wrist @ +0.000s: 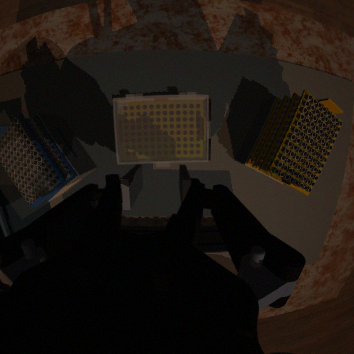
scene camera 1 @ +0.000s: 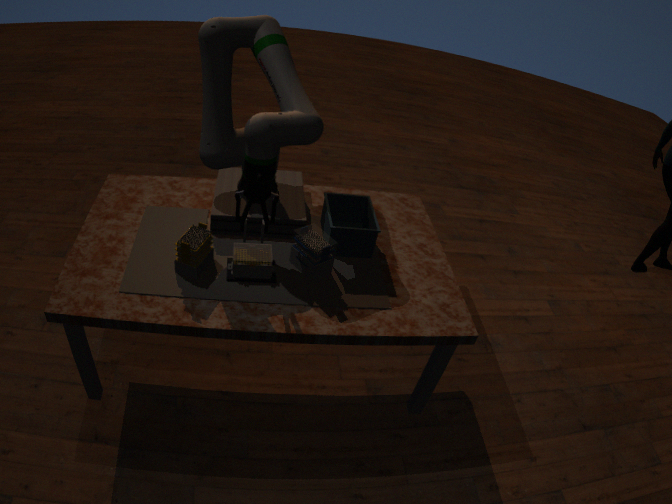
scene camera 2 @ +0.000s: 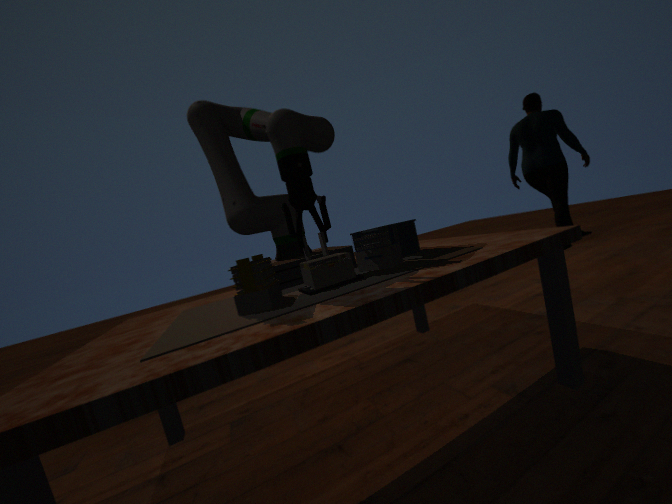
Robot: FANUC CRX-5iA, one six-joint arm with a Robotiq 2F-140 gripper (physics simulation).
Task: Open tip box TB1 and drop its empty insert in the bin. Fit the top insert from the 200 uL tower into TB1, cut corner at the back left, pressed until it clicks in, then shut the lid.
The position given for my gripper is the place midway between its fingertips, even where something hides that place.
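A blue tower [scene camera 2: 377, 248] rests on a grey mat. My gripper [scene camera 2: 317, 257] is in view. In scene camera 1: a clear lid [scene camera 1: 245, 253], a bin [scene camera 1: 350, 220] and my gripper [scene camera 1: 253, 240]. In the wrist view: the clear lid [wrist: 160, 129] and my gripper [wrist: 160, 175].
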